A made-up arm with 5 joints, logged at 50 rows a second.
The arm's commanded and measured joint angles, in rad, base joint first. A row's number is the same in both.
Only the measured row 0 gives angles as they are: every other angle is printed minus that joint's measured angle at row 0.
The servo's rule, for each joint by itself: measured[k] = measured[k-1] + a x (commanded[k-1-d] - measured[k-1]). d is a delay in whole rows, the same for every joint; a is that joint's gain. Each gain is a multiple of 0.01, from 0.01 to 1. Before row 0 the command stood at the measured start. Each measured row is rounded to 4 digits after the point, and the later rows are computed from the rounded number. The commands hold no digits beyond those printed.
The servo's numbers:
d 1
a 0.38 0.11 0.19 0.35 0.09
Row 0, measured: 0.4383 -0.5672 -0.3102 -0.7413 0.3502
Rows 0 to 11, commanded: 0.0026 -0.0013 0.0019 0.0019 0.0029; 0.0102 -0.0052 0.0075 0.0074 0.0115; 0.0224 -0.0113 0.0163 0.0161 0.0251; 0.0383 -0.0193 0.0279 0.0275 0.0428; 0.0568 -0.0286 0.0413 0.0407 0.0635; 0.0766 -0.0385 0.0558 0.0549 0.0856; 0.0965 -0.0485 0.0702 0.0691 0.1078; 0.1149 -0.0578 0.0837 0.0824 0.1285; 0.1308 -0.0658 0.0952 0.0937 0.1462; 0.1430 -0.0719 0.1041 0.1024 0.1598; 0.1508 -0.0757 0.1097 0.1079 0.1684; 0.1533 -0.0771 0.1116 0.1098 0.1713
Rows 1 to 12, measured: 0.0000 0.0000 0.0000 0.0000 0.0000; 0.0010 -0.0001 0.0004 0.0007 0.0003; 0.0045 -0.0007 0.0017 0.0030 0.0013; 0.0113 -0.0019 0.0045 0.0076 0.0034; 0.0216 -0.0038 0.0089 0.0146 0.0069; 0.0350 -0.0065 0.0151 0.0237 0.0120; 0.0508 -0.0100 0.0228 0.0346 0.0186; 0.0682 -0.0142 0.0318 0.0467 0.0266; 0.0859 -0.0190 0.0417 0.0592 0.0358; 0.1030 -0.0241 0.0519 0.0713 0.0457; 0.1182 -0.0294 0.0618 0.0822 0.0560; 0.1306 -0.0345 0.0709 0.0912 0.0661
